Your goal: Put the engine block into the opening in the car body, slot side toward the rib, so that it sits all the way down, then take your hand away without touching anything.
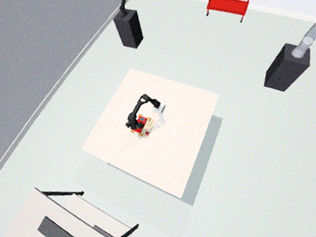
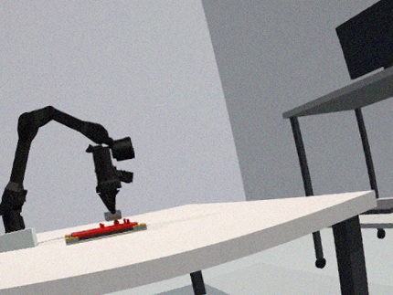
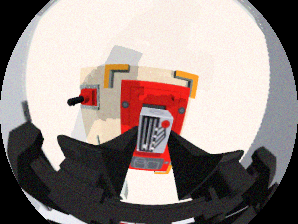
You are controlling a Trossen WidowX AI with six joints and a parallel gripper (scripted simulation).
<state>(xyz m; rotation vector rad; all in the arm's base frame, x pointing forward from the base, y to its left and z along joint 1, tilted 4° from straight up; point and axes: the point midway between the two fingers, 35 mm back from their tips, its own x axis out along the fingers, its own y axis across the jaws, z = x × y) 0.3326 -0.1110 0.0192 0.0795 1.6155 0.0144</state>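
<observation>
Now: the grey engine block 10 mm below my gripper tip.
</observation>
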